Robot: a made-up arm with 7 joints. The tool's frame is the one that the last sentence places. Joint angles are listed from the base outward.
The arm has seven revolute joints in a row. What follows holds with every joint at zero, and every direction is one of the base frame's.
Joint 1 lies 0.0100 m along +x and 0.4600 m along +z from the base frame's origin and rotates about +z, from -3.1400 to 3.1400 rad.
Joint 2 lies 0.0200 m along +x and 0.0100 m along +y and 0.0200 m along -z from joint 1 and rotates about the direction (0, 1, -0.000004), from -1.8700 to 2.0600 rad.
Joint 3 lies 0.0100 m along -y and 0.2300 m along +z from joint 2 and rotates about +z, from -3.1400 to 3.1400 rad.
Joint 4 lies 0.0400 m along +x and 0.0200 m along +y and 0.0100 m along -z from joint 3 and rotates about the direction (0, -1, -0.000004), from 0.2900 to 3.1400 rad.
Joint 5 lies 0.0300 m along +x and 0.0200 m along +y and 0.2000 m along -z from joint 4 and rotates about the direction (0, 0.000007, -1), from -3.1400 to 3.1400 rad.
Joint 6 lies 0.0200 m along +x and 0.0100 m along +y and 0.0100 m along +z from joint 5 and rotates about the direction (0, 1, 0.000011), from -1.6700 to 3.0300 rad.
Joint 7 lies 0.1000 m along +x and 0.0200 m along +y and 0.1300 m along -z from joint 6 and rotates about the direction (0, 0.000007, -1), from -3.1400 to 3.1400 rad.
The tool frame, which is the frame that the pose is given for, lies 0.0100 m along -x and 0.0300 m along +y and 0.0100 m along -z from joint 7; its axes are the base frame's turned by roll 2.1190, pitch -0.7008 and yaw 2.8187 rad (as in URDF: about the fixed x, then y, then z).
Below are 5 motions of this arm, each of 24 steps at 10 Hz.
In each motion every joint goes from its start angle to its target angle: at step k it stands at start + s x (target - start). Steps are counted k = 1, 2, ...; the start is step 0. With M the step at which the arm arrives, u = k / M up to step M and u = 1 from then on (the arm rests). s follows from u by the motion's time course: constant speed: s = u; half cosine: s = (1 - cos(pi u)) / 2; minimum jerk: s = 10 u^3 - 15 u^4 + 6 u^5.
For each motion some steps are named. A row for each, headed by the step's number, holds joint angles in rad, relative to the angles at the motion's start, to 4 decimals.
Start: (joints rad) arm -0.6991 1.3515 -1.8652 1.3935 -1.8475 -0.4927 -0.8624
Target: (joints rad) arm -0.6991 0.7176 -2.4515 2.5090 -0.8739 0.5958 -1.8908
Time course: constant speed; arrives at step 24
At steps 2, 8, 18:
2: 0.0000 -0.0528 -0.0489 0.0930 0.0811 0.0907 -0.0857
8: 0.0000 -0.2113 -0.1954 0.3718 0.3245 0.3628 -0.3428
18: 0.0000 -0.4754 -0.4397 0.8366 0.7302 0.8164 -0.7713

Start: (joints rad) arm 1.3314 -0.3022 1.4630 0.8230 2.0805 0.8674 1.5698
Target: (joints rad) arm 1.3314 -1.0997 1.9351 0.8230 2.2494 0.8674 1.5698
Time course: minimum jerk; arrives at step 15
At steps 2, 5, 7, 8, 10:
2: 0.0000 -0.0153 0.0091 0.0000 0.0032 0.0000 0.0000
5: 0.0000 -0.1674 0.0991 0.0000 0.0354 0.0000 0.0000
7: 0.0000 -0.3491 0.2066 0.0000 0.0739 0.0000 0.0000
8: 0.0000 -0.4484 0.2655 0.0000 0.0950 0.0000 0.0000
10: 0.0000 -0.6301 0.3730 0.0000 0.1335 0.0000 0.0000

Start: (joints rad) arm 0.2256 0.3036 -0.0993 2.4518 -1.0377 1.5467 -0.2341
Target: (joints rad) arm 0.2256 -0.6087 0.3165 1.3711 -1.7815 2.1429 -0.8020
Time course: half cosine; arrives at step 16
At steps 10, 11, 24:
10: 0.0000 -0.6307 0.2875 -0.7471 -0.5142 0.4122 -0.3926
11: 0.0000 -0.7096 0.3234 -0.8406 -0.5785 0.4637 -0.4417
24: 0.0000 -0.9123 0.4158 -1.0807 -0.7438 0.5962 -0.5679

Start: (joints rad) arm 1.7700 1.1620 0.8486 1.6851 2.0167 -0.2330 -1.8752
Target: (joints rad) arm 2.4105 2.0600 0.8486 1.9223 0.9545 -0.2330 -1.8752
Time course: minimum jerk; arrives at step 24
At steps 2, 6, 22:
2: 0.0033 0.0046 0.0000 0.0012 -0.0054 0.0000 0.0000
6: 0.0663 0.0930 0.0000 0.0246 -0.1100 0.0000 0.0000
22: 0.6372 0.8934 0.0000 0.2360 -1.0568 0.0000 0.0000

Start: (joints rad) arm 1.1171 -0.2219 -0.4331 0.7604 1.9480 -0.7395 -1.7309
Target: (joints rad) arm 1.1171 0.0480 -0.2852 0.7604 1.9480 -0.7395 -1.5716
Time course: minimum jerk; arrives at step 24
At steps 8, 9, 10, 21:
8: 0.0000 0.0566 0.0310 0.0000 0.0000 0.0000 0.0334
9: 0.0000 0.0743 0.0407 0.0000 0.0000 0.0000 0.0438
10: 0.0000 0.0936 0.0513 0.0000 0.0000 0.0000 0.0552
21: 0.0000 0.2656 0.1455 0.0000 0.0000 0.0000 0.1567

